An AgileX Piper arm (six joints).
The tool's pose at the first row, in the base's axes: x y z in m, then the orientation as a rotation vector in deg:
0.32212 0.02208 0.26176 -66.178 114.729 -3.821
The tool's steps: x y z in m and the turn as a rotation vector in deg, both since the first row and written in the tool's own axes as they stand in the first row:
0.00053 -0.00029 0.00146 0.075 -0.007 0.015
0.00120 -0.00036 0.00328 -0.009 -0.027 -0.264
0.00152 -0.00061 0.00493 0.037 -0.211 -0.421
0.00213 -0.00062 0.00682 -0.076 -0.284 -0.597
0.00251 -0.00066 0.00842 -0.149 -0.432 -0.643
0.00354 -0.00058 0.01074 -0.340 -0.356 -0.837
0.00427 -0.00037 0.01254 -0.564 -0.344 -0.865
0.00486 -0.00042 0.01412 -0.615 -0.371 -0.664
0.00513 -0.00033 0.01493 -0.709 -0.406 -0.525
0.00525 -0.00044 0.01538 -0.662 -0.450 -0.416
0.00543 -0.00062 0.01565 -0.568 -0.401 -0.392
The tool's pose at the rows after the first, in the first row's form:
0.32315 0.02199 0.26057 -66.114 114.713 -3.884
0.32424 0.02205 0.25896 -66.445 114.558 -3.931
0.32542 0.02220 0.25775 -66.541 114.296 -3.948
0.32653 0.02236 0.25611 -66.776 114.160 -3.882
0.32752 0.02257 0.25481 -66.841 114.022 -3.745
0.32873 0.02261 0.25258 -67.170 114.024 -3.699
0.32959 0.02277 0.25083 -67.342 114.073 -3.498
0.33052 0.02282 0.24943 -67.167 114.176 -3.329
0.33092 0.02293 0.24868 -67.080 114.247 -3.144
0.33127 0.02293 0.24835 -66.933 114.259 -3.109
0.33153 0.02278 0.24813 -66.859 114.293 -3.219

